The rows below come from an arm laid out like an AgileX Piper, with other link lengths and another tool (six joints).
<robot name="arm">
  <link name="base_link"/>
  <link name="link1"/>
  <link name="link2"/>
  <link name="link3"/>
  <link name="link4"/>
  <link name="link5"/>
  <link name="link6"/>
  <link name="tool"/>
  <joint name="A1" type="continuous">
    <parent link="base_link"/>
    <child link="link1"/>
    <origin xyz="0 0 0.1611" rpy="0 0 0"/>
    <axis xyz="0 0 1"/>
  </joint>
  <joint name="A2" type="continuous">
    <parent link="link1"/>
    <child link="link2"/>
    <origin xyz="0 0 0" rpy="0 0 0"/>
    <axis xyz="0 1 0"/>
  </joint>
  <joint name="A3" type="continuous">
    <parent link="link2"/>
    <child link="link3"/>
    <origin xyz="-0.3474 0 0.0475" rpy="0 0 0"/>
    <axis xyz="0 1 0"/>
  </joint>
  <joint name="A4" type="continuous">
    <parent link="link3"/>
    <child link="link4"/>
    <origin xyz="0.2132 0 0.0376" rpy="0 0 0"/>
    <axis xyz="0.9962 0 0.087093"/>
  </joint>
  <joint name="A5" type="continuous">
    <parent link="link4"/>
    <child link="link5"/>
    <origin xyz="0 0 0" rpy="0 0 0"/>
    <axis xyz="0 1 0"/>
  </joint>
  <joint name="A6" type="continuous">
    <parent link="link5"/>
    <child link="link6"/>
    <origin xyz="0.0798 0 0.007" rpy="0 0 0"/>
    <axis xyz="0.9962 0 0.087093"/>
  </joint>
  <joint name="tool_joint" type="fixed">
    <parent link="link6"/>
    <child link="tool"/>
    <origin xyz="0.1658 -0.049 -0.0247" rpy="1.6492 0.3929 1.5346"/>
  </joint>
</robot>
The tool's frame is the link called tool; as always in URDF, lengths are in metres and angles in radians. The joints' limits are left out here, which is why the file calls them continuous.
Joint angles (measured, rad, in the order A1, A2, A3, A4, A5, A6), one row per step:
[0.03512 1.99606 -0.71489 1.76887 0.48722 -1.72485]
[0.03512 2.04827 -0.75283 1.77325 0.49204 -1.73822]
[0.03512 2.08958 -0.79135 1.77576 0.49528 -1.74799]
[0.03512 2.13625 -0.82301 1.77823 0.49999 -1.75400]
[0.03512 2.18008 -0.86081 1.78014 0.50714 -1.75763]
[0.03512 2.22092 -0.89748 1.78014 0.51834 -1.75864]
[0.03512 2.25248 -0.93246 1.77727 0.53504 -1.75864]
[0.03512 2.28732 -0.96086 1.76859 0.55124 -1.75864]
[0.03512 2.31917 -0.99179 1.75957 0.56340 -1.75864]
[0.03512 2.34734 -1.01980 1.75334 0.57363 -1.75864]
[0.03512 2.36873 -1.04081 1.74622 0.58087 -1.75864]
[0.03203 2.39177 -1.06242 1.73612 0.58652 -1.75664]
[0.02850 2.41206 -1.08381 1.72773 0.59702 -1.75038]
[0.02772 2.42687 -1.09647 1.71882 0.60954 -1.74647]
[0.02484 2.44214 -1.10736 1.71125 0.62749 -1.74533]
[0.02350 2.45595 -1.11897 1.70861 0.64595 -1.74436]
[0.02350 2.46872 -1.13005 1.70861 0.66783 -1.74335]
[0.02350 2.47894 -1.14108 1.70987 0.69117 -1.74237]
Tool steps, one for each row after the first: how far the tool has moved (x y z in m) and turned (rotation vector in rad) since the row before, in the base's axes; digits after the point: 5 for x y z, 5 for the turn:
[0.01021 0.00107 -0.01197 0.00031 0.00716 0.00817]
[0.01119 0.00083 -0.00868 0.00002 -0.00240 0.00649]
[0.00689 0.00117 -0.01221 0.00241 0.01133 0.00403]
[0.00937 0.00190 -0.01048 0.00572 0.00304 0.00342]
[0.00876 0.00289 -0.00963 0.00990 0.00171 0.00442]
[0.00916 0.00418 -0.00605 0.01471 -0.00635 0.00810]
[0.00496 0.00382 -0.00883 0.01202 0.00361 0.01341]
[0.00619 0.00291 -0.00780 0.00840 -0.00112 0.01241]
[0.00562 0.00248 -0.00697 0.00754 -0.00146 0.00916]
[0.00378 0.00171 -0.00556 0.00446 -0.00075 0.00905]
[0.00348 0.00000 -0.00652 0.00266 0.00165 0.00675]
[0.00380 0.00107 -0.00493 0.00928 0.00094 0.00302]
[0.00099 0.00254 -0.00368 0.01012 0.00273 0.00871]
[0.00050 0.00275 -0.00356 0.01473 0.00284 0.00912]
[0.00134 0.00360 -0.00257 0.01682 0.00062 0.00624]
[0.00136 0.00497 -0.00168 0.02091 -0.00021 0.00609]
[0.00199 0.00527 -0.00026 0.02274 -0.00289 0.00537]

